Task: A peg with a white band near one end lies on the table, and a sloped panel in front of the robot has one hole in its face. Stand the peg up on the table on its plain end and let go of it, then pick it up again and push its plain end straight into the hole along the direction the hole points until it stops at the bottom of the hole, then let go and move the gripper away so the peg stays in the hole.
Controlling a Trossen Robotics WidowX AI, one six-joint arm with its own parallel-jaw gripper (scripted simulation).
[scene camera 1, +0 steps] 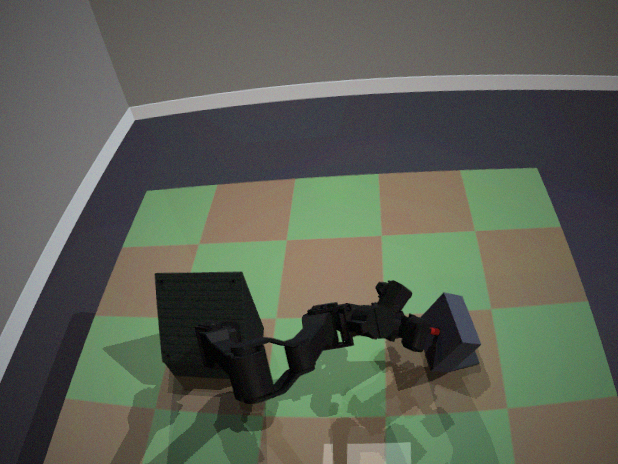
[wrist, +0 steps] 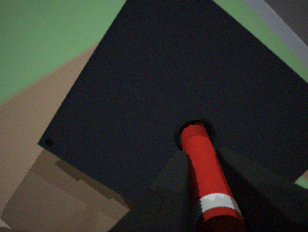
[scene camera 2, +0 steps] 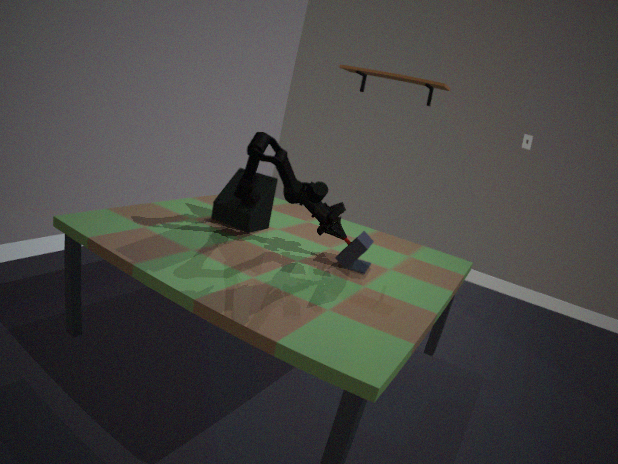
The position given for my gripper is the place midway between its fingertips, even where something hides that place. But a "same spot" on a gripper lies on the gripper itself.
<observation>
My gripper shows in scene camera 1, in the wrist view (200, 158) and in scene camera 2. The same spot on my gripper: (scene camera 1: 413, 330) is (scene camera 2: 335, 208).
</observation>
